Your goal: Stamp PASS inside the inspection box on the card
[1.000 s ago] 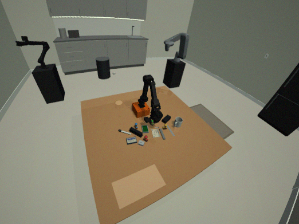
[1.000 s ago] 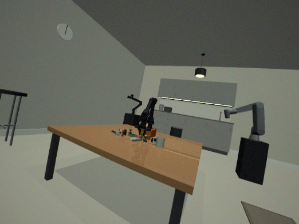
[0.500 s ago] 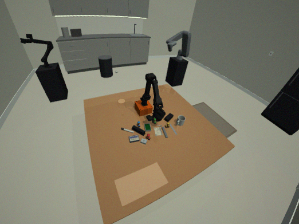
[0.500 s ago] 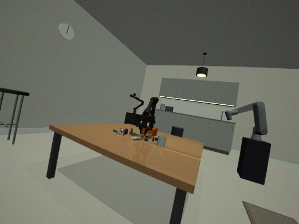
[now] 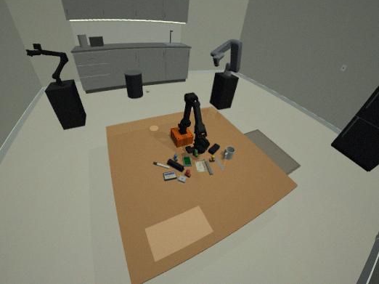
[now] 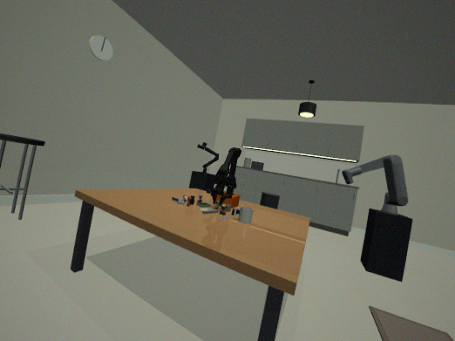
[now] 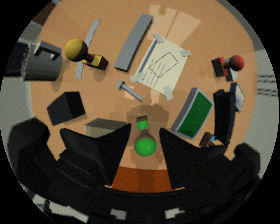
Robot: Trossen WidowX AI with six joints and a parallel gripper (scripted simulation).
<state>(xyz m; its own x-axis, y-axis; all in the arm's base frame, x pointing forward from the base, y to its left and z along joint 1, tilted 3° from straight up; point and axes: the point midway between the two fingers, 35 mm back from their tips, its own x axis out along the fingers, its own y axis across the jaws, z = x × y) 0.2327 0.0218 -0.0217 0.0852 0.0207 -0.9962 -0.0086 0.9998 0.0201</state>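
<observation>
My gripper tip is now 1 cm past the PASS stamp and 1 cm above it. Round my gripper tip: green ink pad 9 cm to the right, 3 cm ahead, 2 cm below; inspection card 11 cm ahead, 3 cm below, 2 cm to the right; bolt 5 cm ahead, 4 cm to the left, 2 cm below.
</observation>
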